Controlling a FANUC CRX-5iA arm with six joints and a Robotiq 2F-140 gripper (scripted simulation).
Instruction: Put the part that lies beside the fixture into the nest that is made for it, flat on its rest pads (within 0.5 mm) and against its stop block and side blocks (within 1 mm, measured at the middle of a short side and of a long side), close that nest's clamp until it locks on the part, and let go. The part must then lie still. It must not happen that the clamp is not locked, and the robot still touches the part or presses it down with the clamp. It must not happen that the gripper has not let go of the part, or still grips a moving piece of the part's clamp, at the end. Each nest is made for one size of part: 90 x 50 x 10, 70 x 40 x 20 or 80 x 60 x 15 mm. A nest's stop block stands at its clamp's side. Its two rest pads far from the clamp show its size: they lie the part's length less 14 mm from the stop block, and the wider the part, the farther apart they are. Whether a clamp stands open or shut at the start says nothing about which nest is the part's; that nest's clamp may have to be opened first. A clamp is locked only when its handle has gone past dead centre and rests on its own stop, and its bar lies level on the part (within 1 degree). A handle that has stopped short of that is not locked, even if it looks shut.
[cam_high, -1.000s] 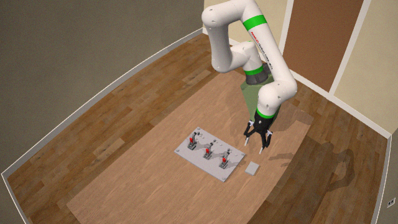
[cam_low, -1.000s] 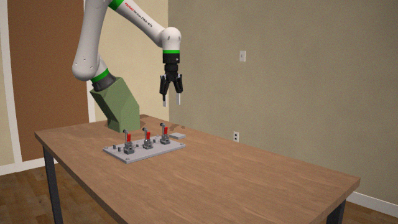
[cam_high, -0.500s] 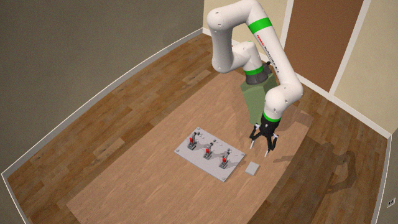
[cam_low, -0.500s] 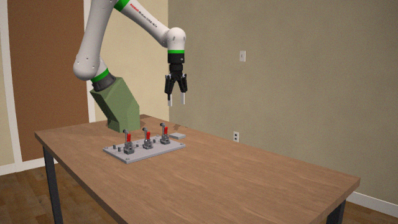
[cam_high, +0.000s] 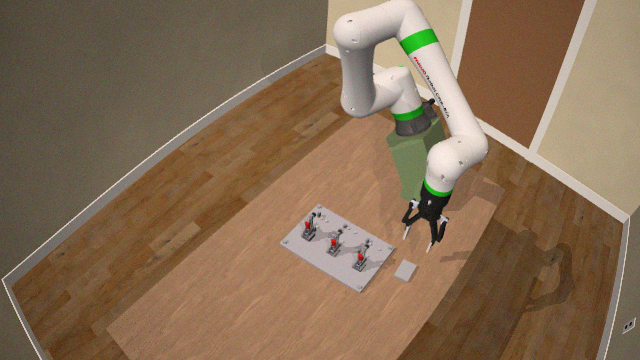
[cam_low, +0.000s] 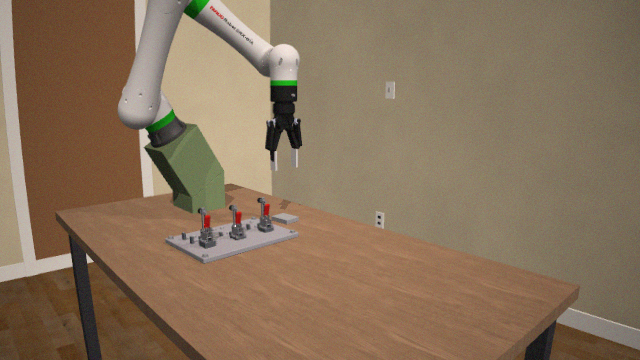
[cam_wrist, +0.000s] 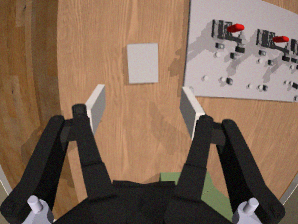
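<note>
My gripper is now 21 cm above the light grey part. Round my hand: grey fixture plate: 25 cm to the right, 21 cm below, 9 cm ahead; then toggle clamp: 15 cm below, 14 cm to the right, 10 cm ahead.
</note>
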